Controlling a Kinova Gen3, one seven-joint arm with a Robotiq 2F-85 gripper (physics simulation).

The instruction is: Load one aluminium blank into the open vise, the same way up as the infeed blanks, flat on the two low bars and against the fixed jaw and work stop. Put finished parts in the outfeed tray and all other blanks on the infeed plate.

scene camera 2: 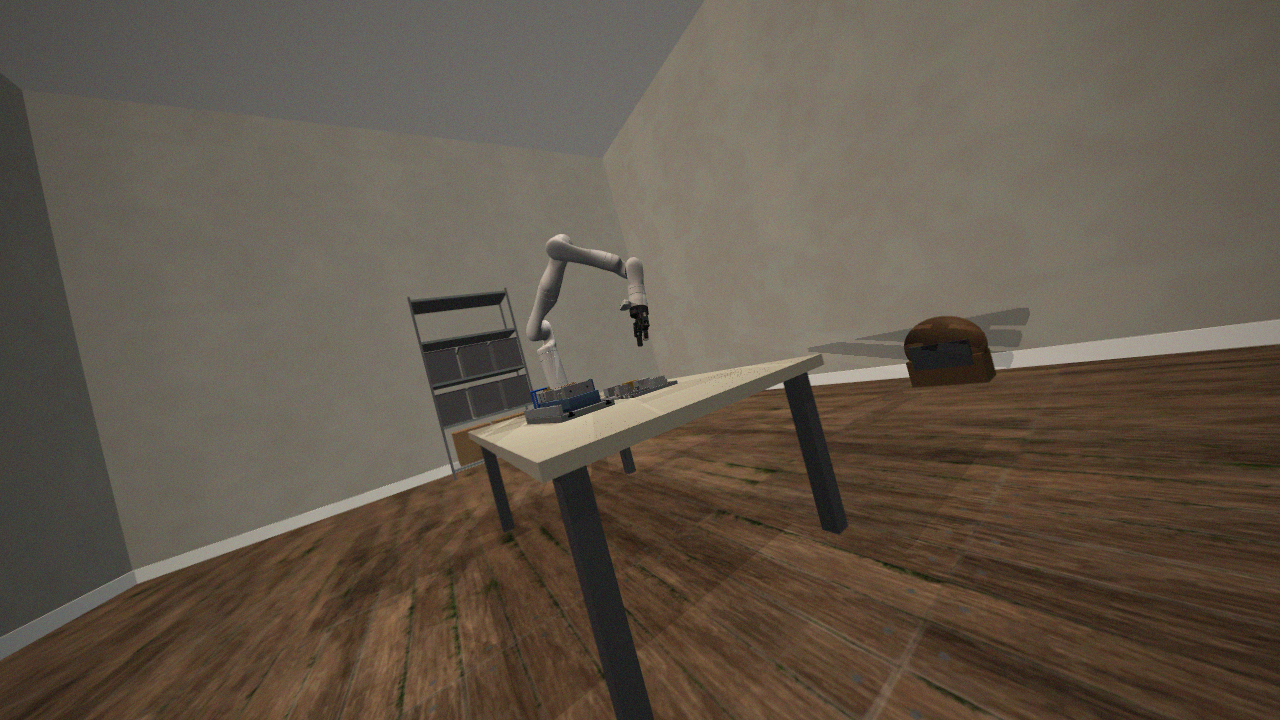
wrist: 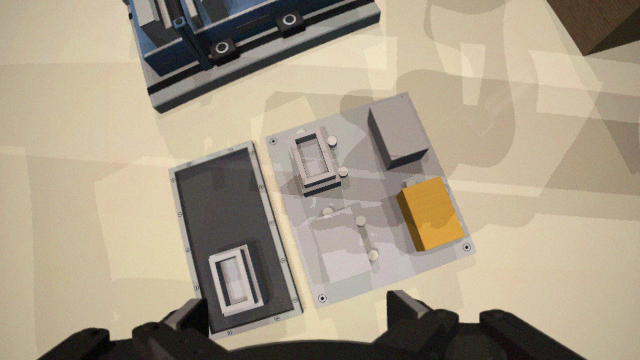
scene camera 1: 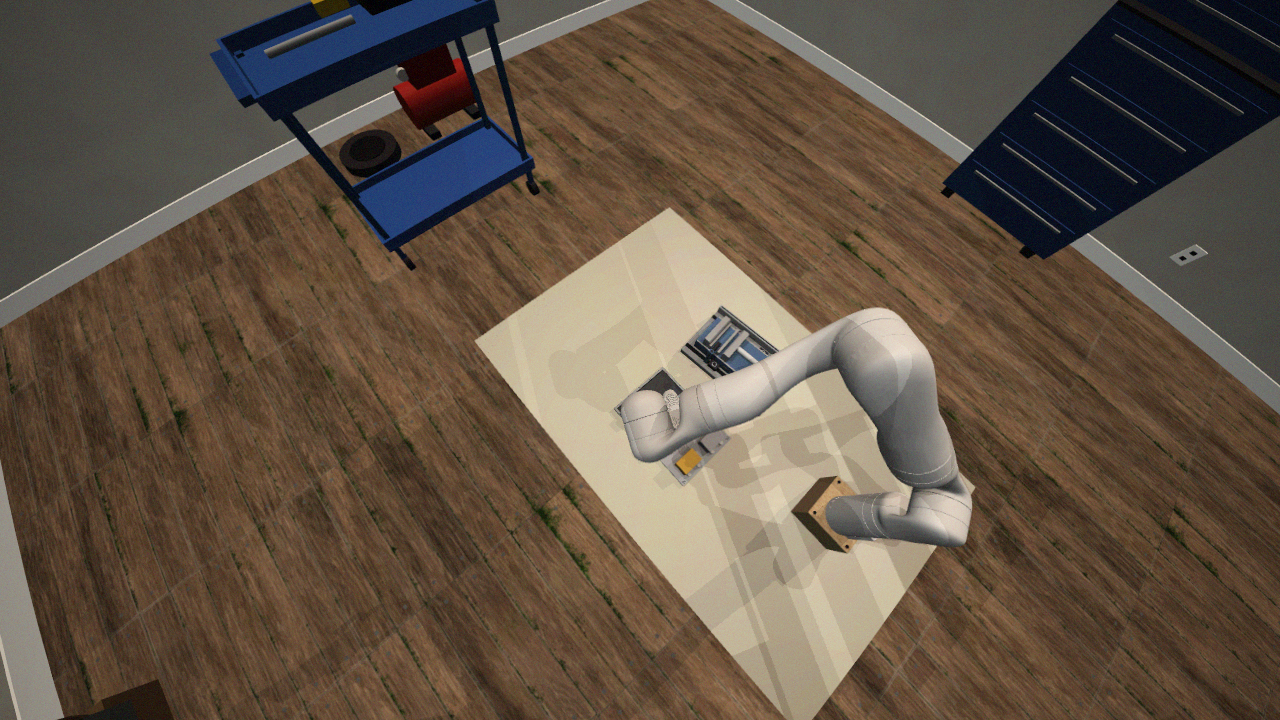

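Seen in the pictures: gripper, between the fingertips: (scene camera 2: pixel 643 343) (wrist: pixel 298 316); arm's base, origin of its link: (scene camera 2: pixel 559 386) (scene camera 1: pixel 842 515).
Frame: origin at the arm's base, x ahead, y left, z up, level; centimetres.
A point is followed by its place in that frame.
In the wrist view the blue and grey vise (wrist: pixel 270 61) {z -8.9, x 45.3, y -3.7 cm} (scene camera 1: pixel 726 344) is cut off at the upper left; its jaw opening is partly out of view. A plain grey blank (wrist: pixel 398 127) {z -5.3, x 34.9, y 10.3 cm} stands at the upper right of the infeed plate (wrist: pixel 390 262) {z -8.9, x 39.3, y 22.4 cm}, and an orange block (wrist: pixel 434 212) {z -5.3, x 34.5, y 19.2 cm} (scene camera 1: pixel 688 461) {z -5.4, x 34.6, y 19.4 cm} at the lower right. A pocketed part (wrist: pixel 315 160) {z -6.8, x 43.6, y 10.7 cm} stands at its upper left. Below it is a pale rectangle (wrist: pixel 345 247) {z -5.3, x 43.3, y 19.9 cm}, whose height I cannot tell. Another pocketed part (wrist: pixel 235 281) {z -7.0, x 54.3, y 20.0 cm} lies in the dark outfeed tray (wrist: pixel 215 210) {z -9.1, x 55.4, y 12.1 cm} (scene camera 1: pixel 664 383) {z -9.1, x 55.5, y 8.9 cm}. My gripper (wrist: pixel 298 316) {z 8.3, x 46.7, y 22.9 cm} (scene camera 2: pixel 641 342) {z 8.3, x 46.7, y 22.9 cm} is open and empty, high above the table.
Round pegs (wrist: pixel 361 220) {z -8.1, x 40.9, y 17.7 cm} stand up from the infeed plate. The tray lies close beside the plate, and the vise stands beyond both. The arm's wooden base block (scene camera 1: pixel 816 513) {z 0.7, x 5.1, y 4.9 cm} (wrist: pixel 595 22) {z -5.7, x 6.7, y 4.1 cm} is on the table (scene camera 1: pixel 581 358) {z -9.7, x 77.4, y 22.9 cm}. A blue cart (scene camera 1: pixel 447 179) stands on the floor.
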